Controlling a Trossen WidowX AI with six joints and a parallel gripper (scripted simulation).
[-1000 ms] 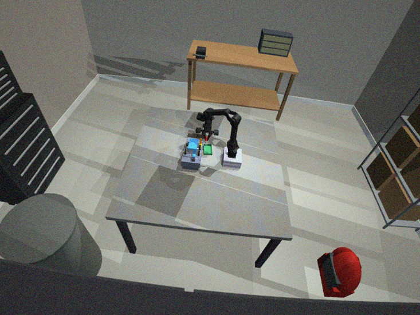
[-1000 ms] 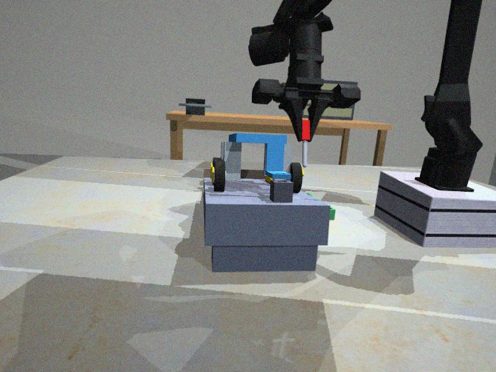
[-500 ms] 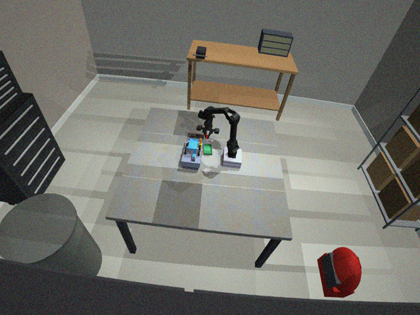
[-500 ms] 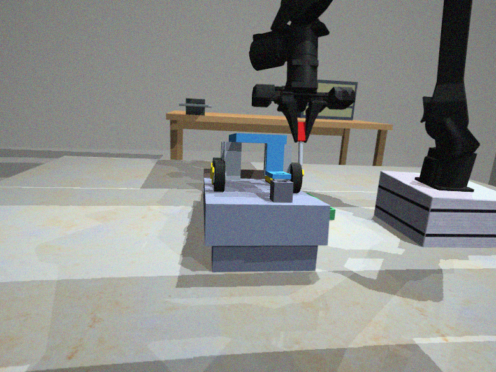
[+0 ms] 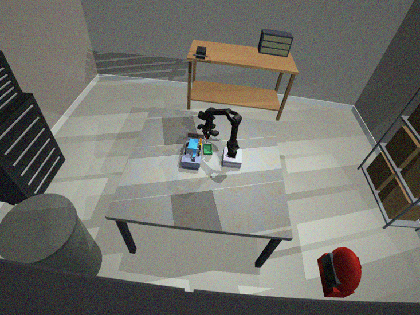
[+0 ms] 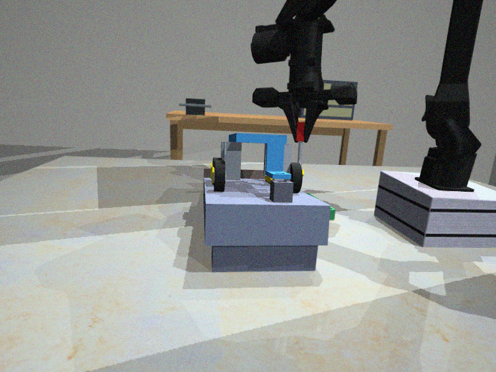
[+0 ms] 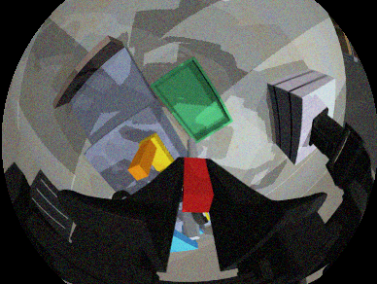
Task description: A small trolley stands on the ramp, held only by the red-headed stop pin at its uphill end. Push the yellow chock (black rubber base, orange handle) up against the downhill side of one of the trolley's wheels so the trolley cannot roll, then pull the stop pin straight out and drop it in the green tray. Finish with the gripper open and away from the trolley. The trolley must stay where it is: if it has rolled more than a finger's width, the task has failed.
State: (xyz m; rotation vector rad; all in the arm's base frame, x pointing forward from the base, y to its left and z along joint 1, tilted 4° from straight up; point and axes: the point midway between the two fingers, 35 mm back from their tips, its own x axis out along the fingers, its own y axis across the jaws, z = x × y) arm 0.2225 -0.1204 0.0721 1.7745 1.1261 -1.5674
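The red-headed stop pin lies right at my gripper tip. From my gripper tip the other things lie so: yellow chock (50 mm ahead, 20 mm to the left, 50 mm below); trolley (110 mm ahead, 100 mm to the left, 30 mm below); green tray (20 mm behind, 140 mm below).
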